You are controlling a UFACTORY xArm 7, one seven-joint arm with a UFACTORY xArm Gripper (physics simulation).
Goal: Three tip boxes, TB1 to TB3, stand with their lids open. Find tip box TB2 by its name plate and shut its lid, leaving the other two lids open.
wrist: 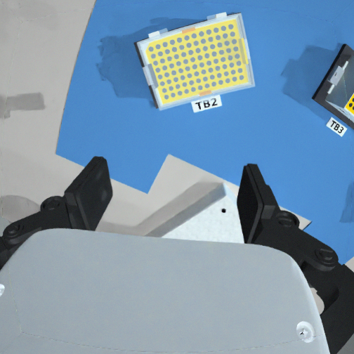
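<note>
Tip box TB2 (197,62) is at the upper middle of the wrist view, a yellow tip rack seen through a clear cover. Its lid appears to lie flat over the rack, with a thin dark edge showing at the left. Its name plate (206,103) is on the near side and reads TB2. Tip box TB3 (327,90) is cut off by the right edge; its dark-rimmed lid stands open, and its name plate (336,126) shows. TB1 does not show. My gripper (173,179) is open and empty, on the near side of TB2 and apart from it.
A blue mat (280,135) lies under both boxes, with a beige surface (35,60) to the left. A white block (205,222) with a small dark hole is below and between the fingers, partly hidden by the gripper body. A shadow falls on the mat at the right edge.
</note>
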